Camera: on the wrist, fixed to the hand. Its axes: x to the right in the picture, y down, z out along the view.
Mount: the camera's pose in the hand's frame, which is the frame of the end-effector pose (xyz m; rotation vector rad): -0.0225 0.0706 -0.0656 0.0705 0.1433 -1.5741
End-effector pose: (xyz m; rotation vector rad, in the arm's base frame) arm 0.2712 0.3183 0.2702 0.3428 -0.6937 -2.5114
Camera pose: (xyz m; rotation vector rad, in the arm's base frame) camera 0.3425 0.2513 0.2554 -0.8283 0.2536 1.9995
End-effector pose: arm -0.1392 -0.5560 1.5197 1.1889 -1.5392 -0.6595
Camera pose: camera -0.1032 -0.4995 1.5925 2.3434 -0.2125 -1.4213
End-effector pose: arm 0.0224 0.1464 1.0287 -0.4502 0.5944 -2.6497
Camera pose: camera 0.0378 0.1193 0.9348 0.4652 -0.0426 1.9433
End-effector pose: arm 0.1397 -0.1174 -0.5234 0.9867 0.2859 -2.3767
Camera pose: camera 0.2310 -0.1414 -0.5531 -0.6131 -0.7997 1.9608
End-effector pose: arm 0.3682 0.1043 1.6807 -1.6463 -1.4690 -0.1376
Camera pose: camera 0.4511 0.0518 1.6683 -0.0782 -2.2463 -0.9930
